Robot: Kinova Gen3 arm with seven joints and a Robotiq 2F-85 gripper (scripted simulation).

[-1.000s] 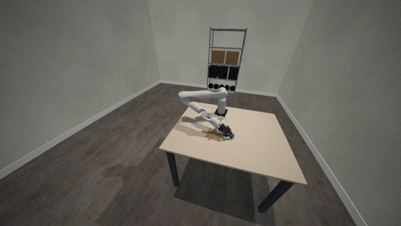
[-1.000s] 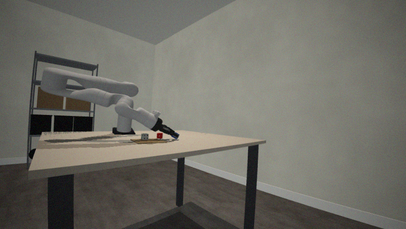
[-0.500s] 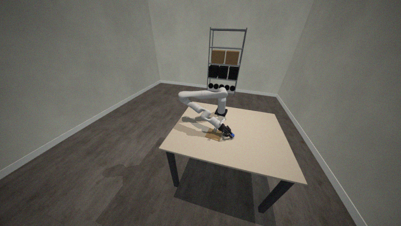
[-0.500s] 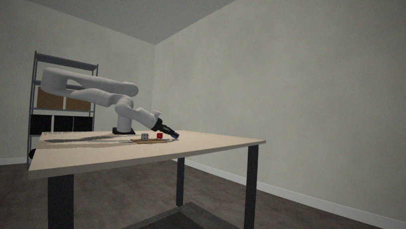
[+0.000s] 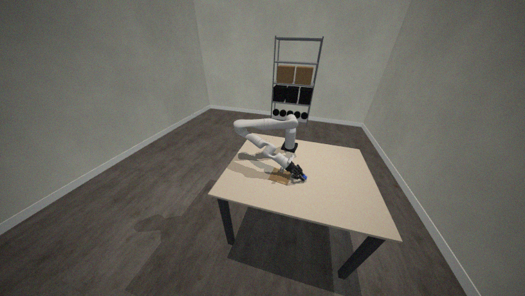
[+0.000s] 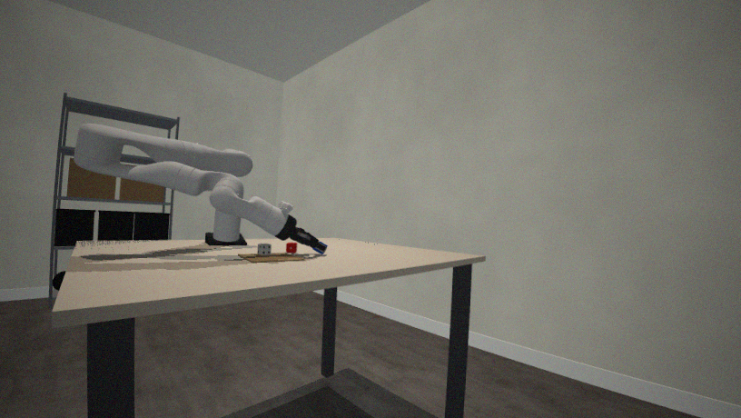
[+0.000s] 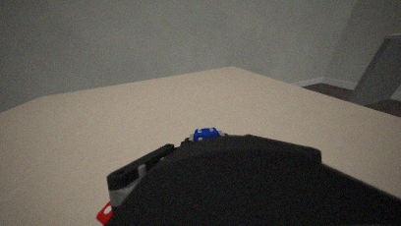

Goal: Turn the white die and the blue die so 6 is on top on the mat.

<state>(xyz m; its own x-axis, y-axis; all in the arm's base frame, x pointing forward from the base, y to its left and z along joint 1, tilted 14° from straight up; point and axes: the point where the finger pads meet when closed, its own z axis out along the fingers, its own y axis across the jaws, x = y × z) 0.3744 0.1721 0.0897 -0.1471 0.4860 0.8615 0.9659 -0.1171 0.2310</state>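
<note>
The blue die lies 10 mm to the left of my hand. From my hand the other things lie so: tan mat: 160 mm to the right, 20 mm below, 20 mm ahead; then white die: 160 mm to the right, 30 mm behind, 10 mm below; then red die: 80 mm behind, 50 mm to the right, 10 mm below.
</note>
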